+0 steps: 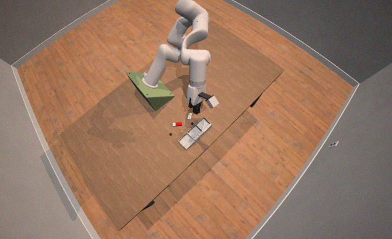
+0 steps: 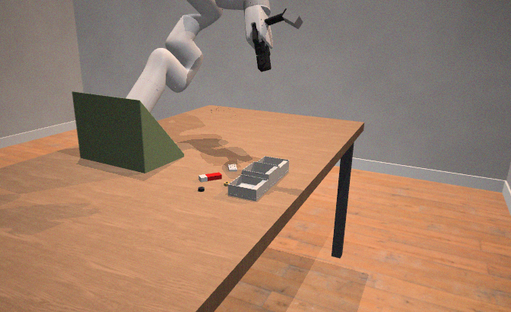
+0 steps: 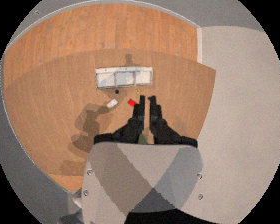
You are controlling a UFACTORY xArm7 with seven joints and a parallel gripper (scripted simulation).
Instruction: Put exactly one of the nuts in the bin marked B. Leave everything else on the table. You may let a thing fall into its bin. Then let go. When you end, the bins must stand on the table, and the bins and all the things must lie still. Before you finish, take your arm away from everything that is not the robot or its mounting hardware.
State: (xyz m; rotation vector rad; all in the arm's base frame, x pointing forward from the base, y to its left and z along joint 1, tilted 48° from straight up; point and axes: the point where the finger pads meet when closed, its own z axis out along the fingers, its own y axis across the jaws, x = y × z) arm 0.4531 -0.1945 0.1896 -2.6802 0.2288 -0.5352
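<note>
The yellow nut is 7 cm behind my hand, 10 cm to the right of it and 34 cm below it. Round my hand: white die 11 cm behind, 3 cm to the left, 34 cm below.
</note>
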